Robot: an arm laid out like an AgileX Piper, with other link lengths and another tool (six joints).
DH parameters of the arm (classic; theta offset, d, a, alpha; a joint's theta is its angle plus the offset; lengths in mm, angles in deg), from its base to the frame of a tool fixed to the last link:
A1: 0 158.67 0 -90
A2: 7.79 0 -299.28 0
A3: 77.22 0 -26.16 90
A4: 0 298.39 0 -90
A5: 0 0 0 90
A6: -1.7 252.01 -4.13 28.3
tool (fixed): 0 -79.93 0 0
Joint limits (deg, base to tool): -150..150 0..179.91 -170..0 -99.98..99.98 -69.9..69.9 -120..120
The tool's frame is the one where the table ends.
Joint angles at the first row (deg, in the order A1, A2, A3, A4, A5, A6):
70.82, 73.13, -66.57, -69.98, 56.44, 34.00
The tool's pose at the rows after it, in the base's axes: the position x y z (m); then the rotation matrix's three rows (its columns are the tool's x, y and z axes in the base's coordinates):
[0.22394, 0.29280, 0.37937], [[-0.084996, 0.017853, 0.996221], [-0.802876, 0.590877, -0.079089], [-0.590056, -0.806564, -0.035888]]
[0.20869, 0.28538, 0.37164], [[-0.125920, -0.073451, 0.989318], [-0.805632, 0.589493, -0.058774], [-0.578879, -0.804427, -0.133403]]
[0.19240, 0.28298, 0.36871], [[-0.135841, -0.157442, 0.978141], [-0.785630, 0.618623, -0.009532], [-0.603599, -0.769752, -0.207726]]
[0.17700, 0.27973, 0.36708], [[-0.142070, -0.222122, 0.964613], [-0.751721, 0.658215, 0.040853], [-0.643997, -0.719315, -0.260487]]
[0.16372, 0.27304, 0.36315], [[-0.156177, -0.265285, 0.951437], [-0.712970, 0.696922, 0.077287], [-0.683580, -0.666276, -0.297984]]
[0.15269, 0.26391, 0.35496], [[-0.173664, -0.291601, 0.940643], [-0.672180, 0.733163, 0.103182], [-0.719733, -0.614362, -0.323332]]
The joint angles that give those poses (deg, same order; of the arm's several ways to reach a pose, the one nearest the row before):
70.82, 71.66, -66.54, -61.71, 60.62, 27.43
70.82, 69.71, -66.12, -54.47, 61.48, 23.44
70.89, 67.18, -64.85, -48.67, 59.95, 21.59
71.04, 64.10, -62.59, -44.36, 57.64, 21.50
71.25, 60.57, -59.28, -41.55, 55.42, 22.83
71.46, 56.70, -54.86, -40.16, 52.96, 25.37

